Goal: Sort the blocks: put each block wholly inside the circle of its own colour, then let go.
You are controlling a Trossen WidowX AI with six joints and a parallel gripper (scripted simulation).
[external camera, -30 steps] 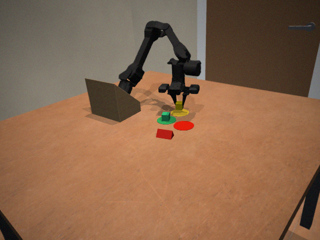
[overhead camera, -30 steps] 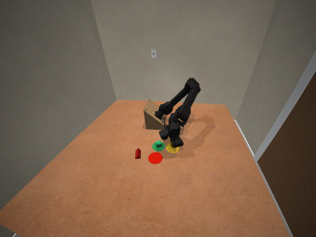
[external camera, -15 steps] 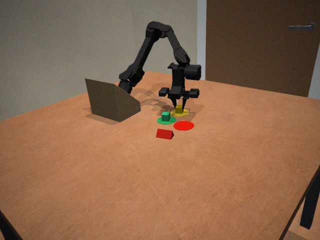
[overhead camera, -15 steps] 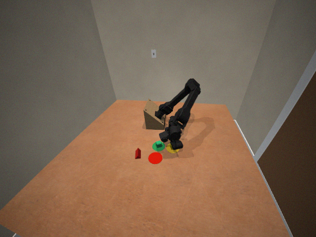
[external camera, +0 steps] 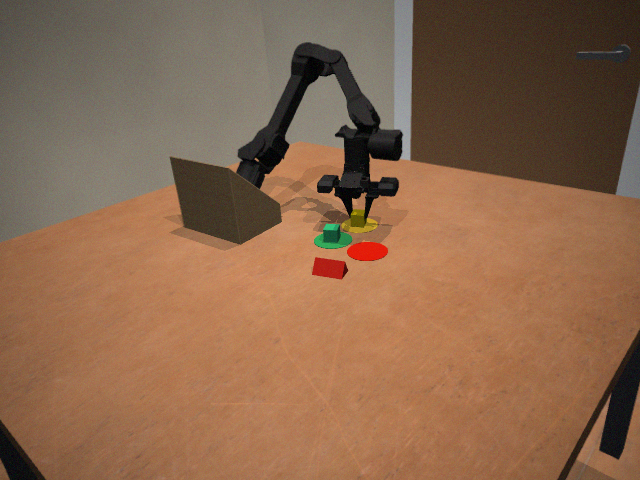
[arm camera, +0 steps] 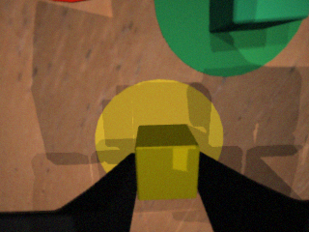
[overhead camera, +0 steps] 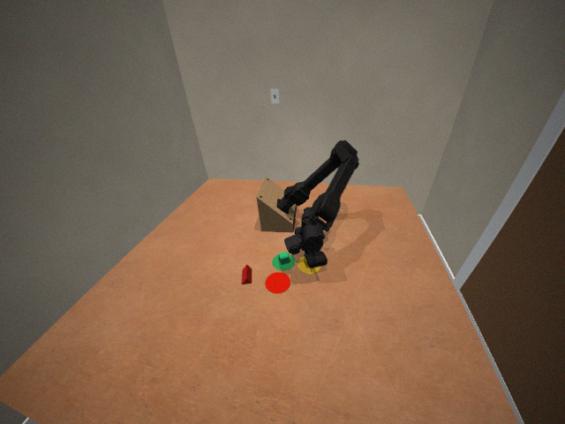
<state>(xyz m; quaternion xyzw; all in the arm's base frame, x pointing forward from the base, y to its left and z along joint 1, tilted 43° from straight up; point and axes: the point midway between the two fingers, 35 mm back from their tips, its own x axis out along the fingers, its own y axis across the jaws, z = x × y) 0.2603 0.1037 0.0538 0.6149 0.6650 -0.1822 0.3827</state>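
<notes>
The yellow cube lies 3 cm below my hand. Round my hand: yellow circle: 5 cm below; then green circle: 1 cm behind, 10 cm to the right, 5 cm below; then green block: 2 cm behind, 10 cm to the right, 4 cm below.
</notes>
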